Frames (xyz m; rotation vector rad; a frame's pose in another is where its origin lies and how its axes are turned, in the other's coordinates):
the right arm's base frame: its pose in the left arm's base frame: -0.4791 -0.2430 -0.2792 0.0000 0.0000 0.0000
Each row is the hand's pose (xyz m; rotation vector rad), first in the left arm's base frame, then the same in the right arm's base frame.
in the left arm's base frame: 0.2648 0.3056 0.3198 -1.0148 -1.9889 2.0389
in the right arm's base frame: 0.7439 0.5486 0.5990 -1.0148 -1.9889 2.0389
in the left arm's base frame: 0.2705 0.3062 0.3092 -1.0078 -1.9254 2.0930
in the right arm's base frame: 0.7496 0.5492 0.5884 -1.0078 -1.9254 2.0930
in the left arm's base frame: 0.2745 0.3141 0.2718 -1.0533 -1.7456 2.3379
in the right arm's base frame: 0.7536 0.5571 0.5510 -1.0533 -1.7456 2.3379
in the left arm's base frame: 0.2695 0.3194 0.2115 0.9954 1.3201 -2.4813
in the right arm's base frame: 0.7486 0.5624 0.4907 0.9954 1.3201 -2.4813
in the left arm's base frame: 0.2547 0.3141 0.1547 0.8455 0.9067 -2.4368
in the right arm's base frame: 0.7338 0.5571 0.4339 0.8455 0.9067 -2.4368
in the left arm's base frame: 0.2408 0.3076 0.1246 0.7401 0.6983 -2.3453
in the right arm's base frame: 0.7199 0.5506 0.4038 0.7401 0.6983 -2.3453
